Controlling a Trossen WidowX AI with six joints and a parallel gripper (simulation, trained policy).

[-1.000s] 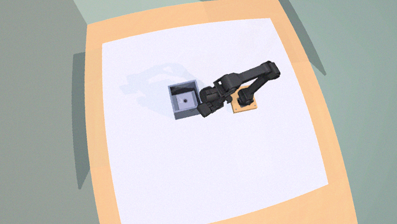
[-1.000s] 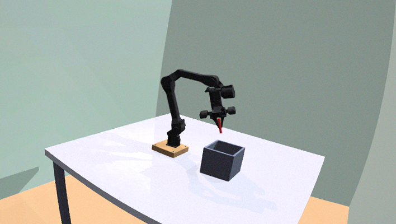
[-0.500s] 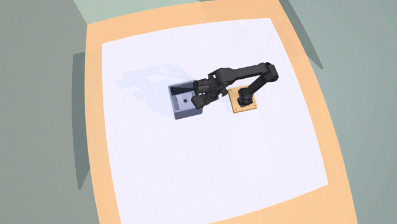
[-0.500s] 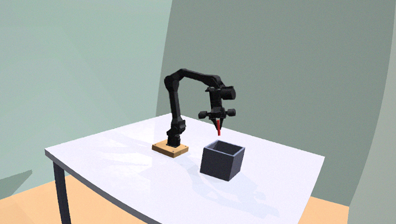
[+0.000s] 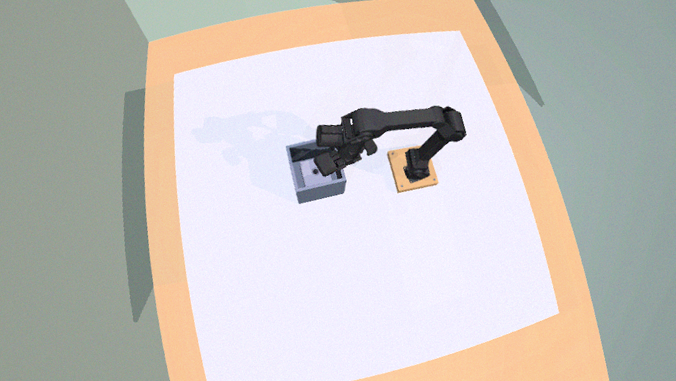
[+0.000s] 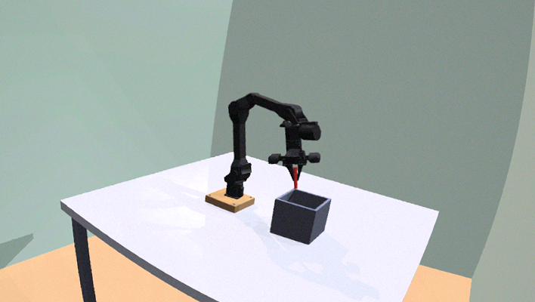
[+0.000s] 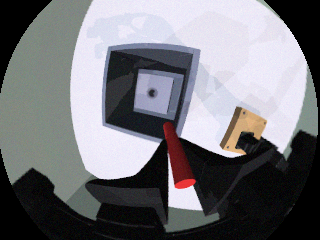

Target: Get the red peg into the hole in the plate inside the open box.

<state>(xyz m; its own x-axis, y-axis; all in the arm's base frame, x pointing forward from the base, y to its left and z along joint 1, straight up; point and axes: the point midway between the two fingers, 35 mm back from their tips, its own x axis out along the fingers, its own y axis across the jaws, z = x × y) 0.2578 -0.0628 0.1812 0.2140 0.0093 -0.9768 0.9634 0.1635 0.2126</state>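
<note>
Now: gripper tip 130 mm above the plate, 60 mm short of it and 50 mm to the left of it. Also, from my gripper tip: red peg: 10 mm above.
</note>
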